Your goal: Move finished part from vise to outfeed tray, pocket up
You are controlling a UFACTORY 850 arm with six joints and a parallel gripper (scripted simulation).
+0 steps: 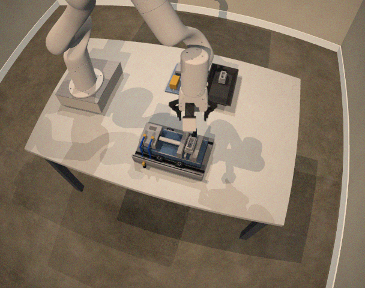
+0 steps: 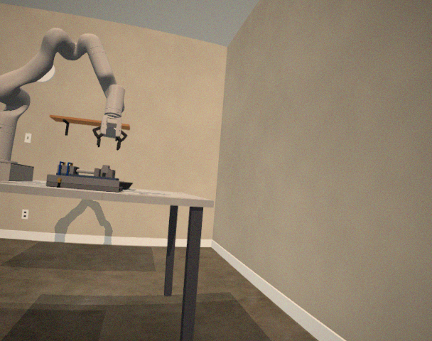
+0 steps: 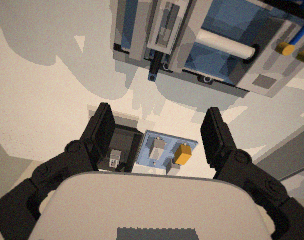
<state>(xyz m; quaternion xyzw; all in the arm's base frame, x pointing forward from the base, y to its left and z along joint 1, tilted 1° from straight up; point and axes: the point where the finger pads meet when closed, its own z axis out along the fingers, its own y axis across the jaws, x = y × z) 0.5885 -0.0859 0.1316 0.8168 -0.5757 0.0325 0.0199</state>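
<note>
The vise lies 170 mm below my hand, 60 mm to the right of it and 60 mm behind it. Round my hand: brass block 260 mm to the left, 190 mm below, 190 mm behind; blue fixture plate 310 mm to the left, 210 mm below, 140 mm behind.
</note>
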